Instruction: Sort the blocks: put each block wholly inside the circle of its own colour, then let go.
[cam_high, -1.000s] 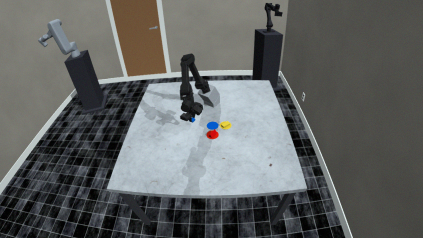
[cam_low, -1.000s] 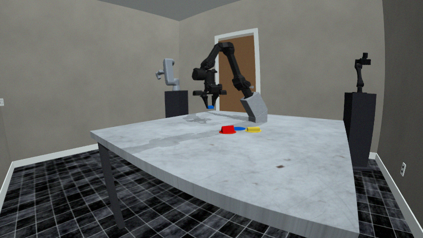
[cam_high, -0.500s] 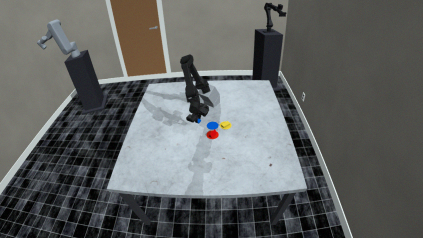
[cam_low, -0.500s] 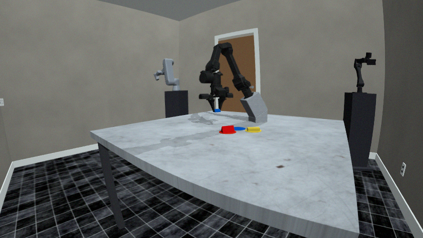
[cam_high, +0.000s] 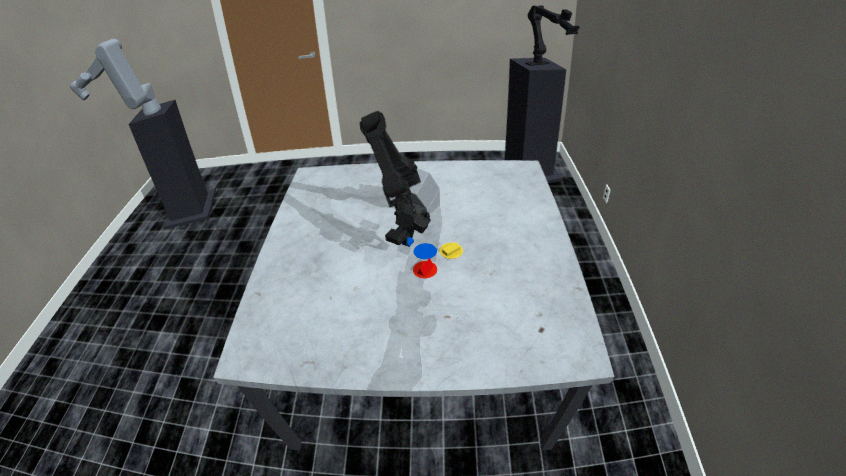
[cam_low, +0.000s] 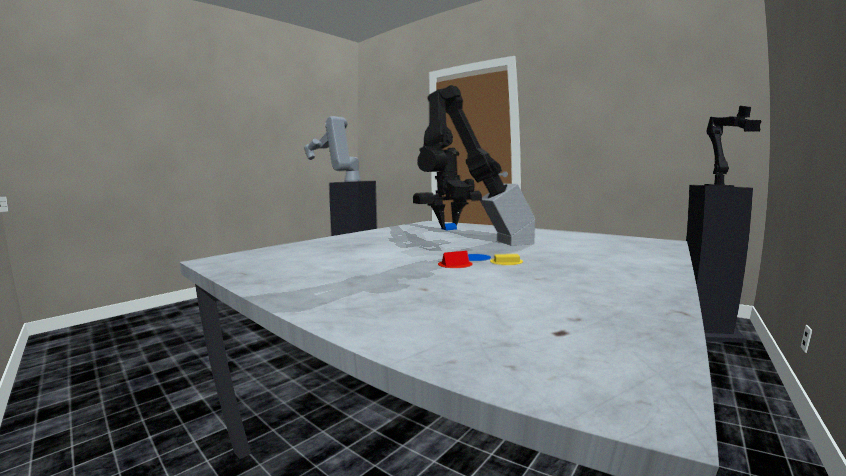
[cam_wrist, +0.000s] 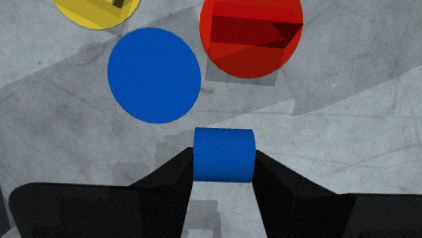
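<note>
My hand is 20 mm past the blue circle, 70 mm to the right of it and 120 mm above it. The rest, counted from my hand: small blue block 30 mm below; then red block 70 mm ahead, 40 mm to the left, 110 mm below; then red circle 70 mm ahead, 40 mm to the left, 120 mm below.
</note>
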